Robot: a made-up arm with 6 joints.
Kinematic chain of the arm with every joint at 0, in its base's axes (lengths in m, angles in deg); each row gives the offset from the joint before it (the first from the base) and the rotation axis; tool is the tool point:
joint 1: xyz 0 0 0.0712 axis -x
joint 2: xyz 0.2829 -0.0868 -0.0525 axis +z
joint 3: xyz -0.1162 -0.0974 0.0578 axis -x
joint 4: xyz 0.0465 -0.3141 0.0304 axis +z
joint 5: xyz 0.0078 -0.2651 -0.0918 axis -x
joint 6: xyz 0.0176 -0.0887 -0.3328 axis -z
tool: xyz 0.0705 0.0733 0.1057
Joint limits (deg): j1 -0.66..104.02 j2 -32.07..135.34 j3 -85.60..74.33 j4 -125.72..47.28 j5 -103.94..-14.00 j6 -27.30..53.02
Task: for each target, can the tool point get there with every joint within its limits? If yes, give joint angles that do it. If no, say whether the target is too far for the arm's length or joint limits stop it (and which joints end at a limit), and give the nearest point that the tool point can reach.
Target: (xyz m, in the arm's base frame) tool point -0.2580 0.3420 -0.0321
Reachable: no: joint limits stop it (at a limit: joint 1, joint 3, joint 4, joint 5, joint 6) | nearest point -0.0599 0.1871 -0.1810 | short by 0.292 m
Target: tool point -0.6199 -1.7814 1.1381
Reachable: no: too far | nearest point -0.0554 -0.7141 0.4989 | short by 1.366 m
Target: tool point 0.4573 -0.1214 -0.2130
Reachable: yes | joints 19.29 107.70 -64.75 23.13 -91.37 -17.69
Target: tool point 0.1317 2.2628 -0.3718
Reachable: no: too far | nearest point 0.5716 0.6102 -0.0483 | short by 1.741 m
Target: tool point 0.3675 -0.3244 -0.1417
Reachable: yes | joints 44.00 0.40 -70.12 31.29 -63.61 34.06
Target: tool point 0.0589 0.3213 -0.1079
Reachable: no: joint limits stop it (at a limit: joint 1, joint 2, joint 3, joint 4, joint 5, joint 6) | nearest point 0.0501 0.2858 -0.1798 | short by 0.081 m
